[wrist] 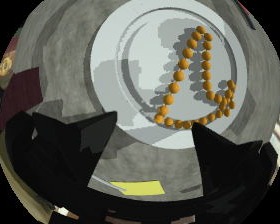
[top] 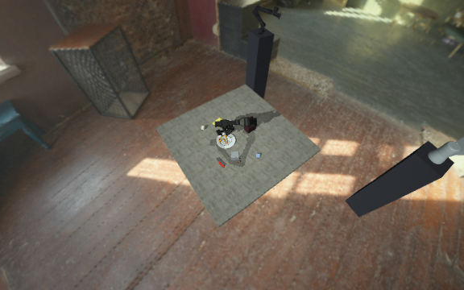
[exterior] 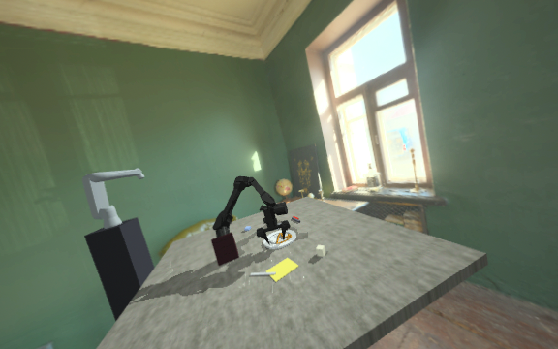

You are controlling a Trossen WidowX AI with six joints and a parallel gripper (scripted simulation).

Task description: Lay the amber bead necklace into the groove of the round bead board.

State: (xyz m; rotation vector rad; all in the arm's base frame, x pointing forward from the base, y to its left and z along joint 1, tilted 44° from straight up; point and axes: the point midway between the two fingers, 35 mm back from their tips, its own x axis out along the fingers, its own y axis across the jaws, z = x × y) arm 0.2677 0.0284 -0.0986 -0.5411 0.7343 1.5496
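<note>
Now: gripper tip 60 mm to the right of the board, 30 mm short of it and 10 mm above it. Round my gripper tip: grey square 260 mm to the left, 40 mm ahead, 20 mm below; then white stick 200 mm to the right, 110 mm behind, 20 mm below; then yellow card 210 mm to the right, 20 mm below, 20 mm behind.
</note>
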